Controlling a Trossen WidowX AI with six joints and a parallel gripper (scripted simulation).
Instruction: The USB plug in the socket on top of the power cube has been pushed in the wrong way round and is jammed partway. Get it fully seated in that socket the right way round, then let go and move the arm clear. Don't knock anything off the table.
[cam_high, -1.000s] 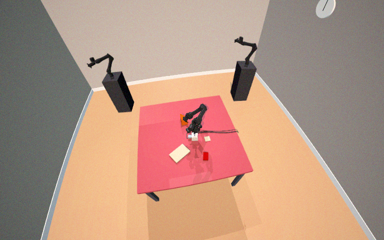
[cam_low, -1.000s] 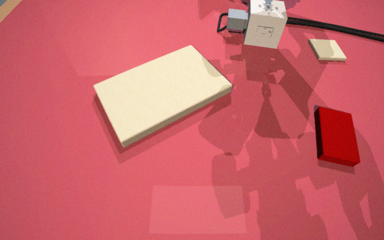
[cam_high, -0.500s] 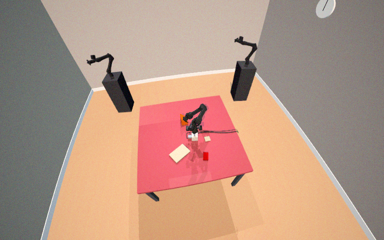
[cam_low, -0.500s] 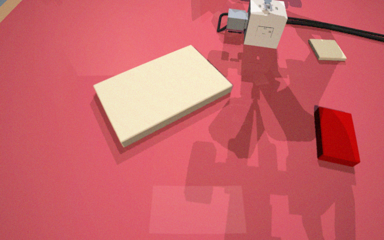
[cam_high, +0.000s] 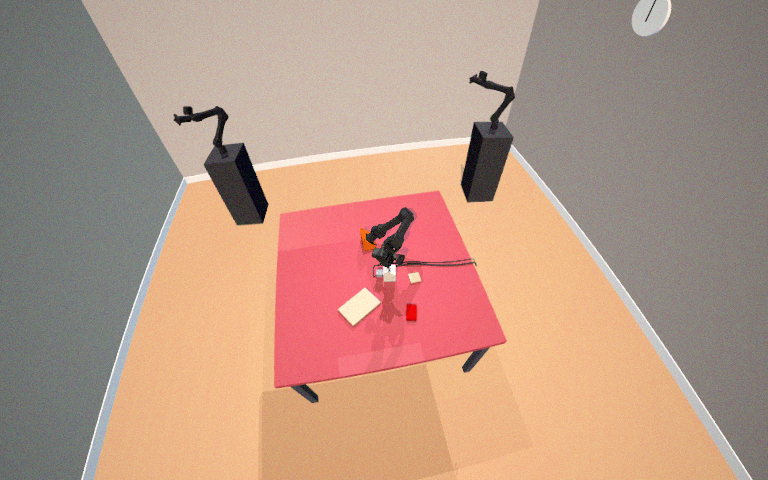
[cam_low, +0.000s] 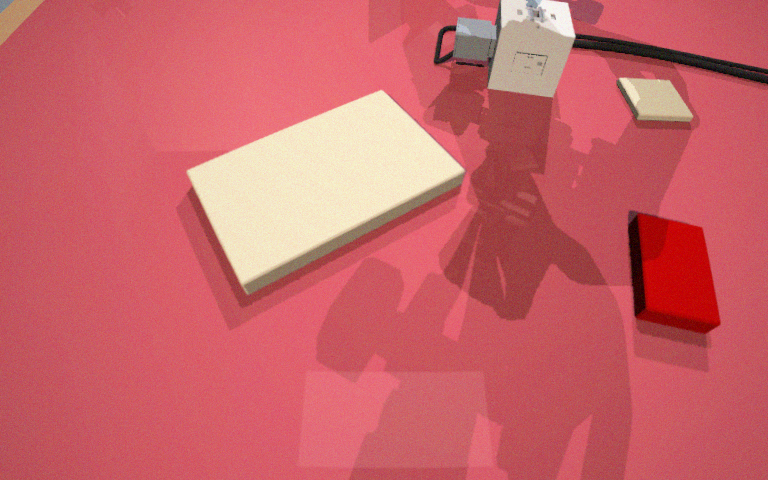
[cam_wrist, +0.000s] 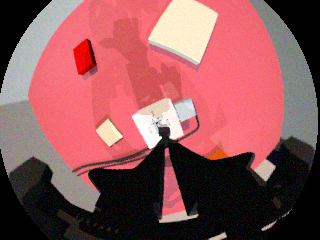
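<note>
The dark USB plug is 20 mm below my gripper tip. The rest, counted from my gripper tip: red block (270 mm ahead, 120 mm to the left, 120 mm below); then cream tile (30 mm ahead, 170 mm to the left, 130 mm below); then cream slab (200 mm ahead, 190 mm to the right, 130 mm below).
</note>
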